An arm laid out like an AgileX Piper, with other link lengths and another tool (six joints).
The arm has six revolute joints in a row. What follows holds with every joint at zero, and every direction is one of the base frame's.
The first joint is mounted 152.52 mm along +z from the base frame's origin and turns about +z.
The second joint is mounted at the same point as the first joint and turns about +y.
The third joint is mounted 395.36 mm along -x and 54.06 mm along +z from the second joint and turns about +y.
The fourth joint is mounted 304.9 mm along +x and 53.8 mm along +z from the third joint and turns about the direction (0.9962, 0, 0.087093).
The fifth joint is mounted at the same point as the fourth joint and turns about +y.
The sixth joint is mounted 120.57 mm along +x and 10.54 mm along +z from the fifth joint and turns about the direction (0.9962, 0, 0.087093).
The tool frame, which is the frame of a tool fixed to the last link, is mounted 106.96 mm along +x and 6 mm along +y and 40.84 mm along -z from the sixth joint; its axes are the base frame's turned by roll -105.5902, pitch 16.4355 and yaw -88.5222 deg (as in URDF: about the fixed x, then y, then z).
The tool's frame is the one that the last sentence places.
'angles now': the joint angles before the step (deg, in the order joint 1, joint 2, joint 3, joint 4, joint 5, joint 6). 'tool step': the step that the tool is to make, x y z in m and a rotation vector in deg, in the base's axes. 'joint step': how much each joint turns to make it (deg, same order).
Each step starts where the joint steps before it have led.
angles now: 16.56 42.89 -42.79 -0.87 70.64 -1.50
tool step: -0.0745 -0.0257 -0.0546 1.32 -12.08 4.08
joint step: 0.03 -24.65 12.20 0.17 0.43 -4.65
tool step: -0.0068 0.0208 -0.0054 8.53 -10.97 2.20
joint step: -0.02 -10.74 2.94 5.67 -5.13 -0.46
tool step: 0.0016 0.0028 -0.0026 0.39 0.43 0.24
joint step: -0.03 0.39 0.61 0.61 -0.69 -0.11
